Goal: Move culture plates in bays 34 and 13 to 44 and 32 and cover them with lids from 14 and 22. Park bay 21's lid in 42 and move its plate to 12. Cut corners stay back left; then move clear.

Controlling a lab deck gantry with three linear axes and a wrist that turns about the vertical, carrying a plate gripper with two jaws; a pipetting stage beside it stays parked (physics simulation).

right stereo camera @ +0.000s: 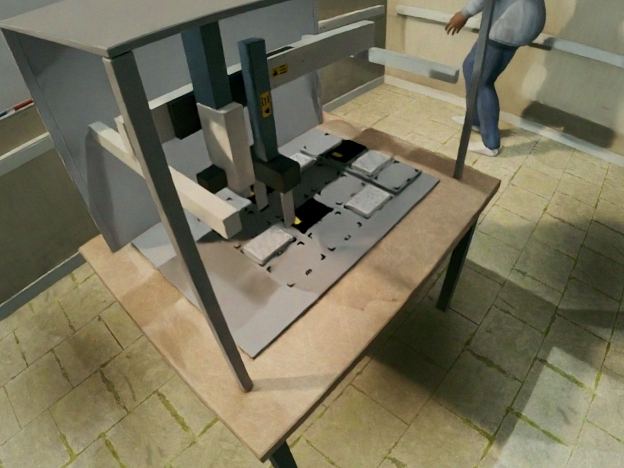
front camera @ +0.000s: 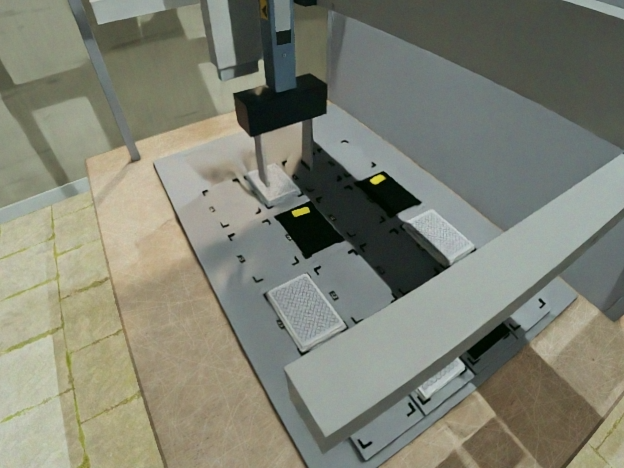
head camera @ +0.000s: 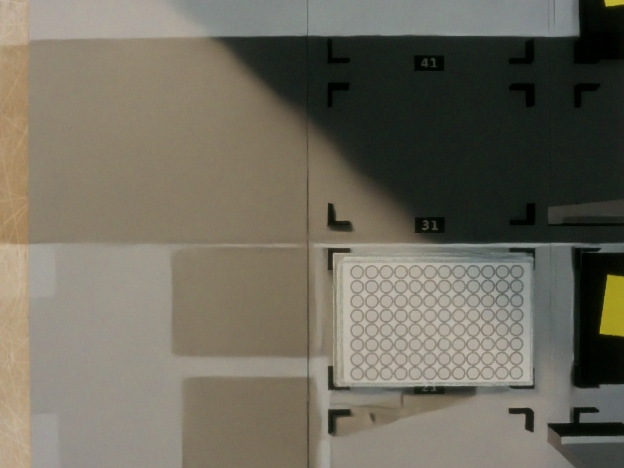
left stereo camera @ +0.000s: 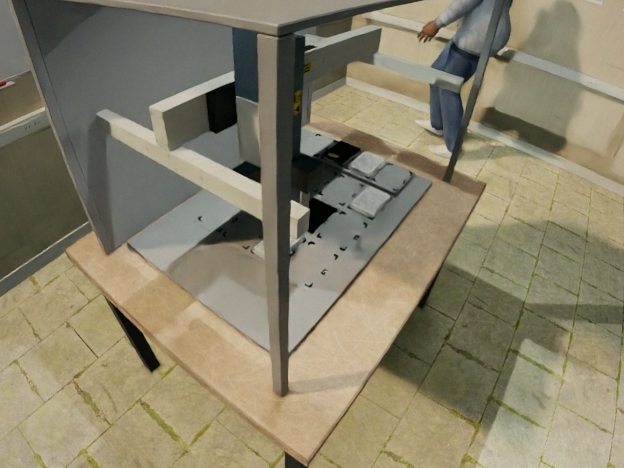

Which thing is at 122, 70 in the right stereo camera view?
A grey post.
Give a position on a black lid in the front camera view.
392, 197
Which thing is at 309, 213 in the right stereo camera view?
A black lid.
